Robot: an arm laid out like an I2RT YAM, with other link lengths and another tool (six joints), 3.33 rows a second.
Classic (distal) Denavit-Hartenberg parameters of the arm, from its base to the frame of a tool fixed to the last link. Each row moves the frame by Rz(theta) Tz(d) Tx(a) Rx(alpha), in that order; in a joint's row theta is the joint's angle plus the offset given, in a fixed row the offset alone. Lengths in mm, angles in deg.
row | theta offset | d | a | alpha
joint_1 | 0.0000 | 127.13 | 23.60 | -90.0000
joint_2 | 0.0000 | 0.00 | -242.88 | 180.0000
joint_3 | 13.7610 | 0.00 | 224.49 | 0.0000
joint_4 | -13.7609 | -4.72 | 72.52 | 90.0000
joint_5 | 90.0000 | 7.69 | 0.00 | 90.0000
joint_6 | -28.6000 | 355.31 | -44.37 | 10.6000
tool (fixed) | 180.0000 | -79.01 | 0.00 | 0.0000
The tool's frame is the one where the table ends.
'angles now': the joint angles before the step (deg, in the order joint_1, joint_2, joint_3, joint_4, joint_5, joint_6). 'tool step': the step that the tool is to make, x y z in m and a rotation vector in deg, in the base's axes. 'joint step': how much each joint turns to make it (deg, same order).
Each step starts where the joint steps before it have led.
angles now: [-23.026, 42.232, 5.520, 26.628, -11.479, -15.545]
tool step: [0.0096, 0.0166, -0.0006, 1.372, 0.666, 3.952]
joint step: [0.018, 5.266, 2.031, 2.147, -4.051, 0.267]
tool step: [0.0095, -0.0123, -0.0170, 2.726, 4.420, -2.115]
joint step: [0.033, 8.425, 4.795, -1.175, 1.904, 1.307]
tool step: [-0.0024, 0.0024, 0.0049, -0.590, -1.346, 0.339]
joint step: [-0.055, -2.091, -1.488, 0.837, -0.375, -0.124]
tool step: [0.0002, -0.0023, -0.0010, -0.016, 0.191, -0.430]
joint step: [-0.012, 0.382, 0.121, 0.096, 0.427, 0.019]
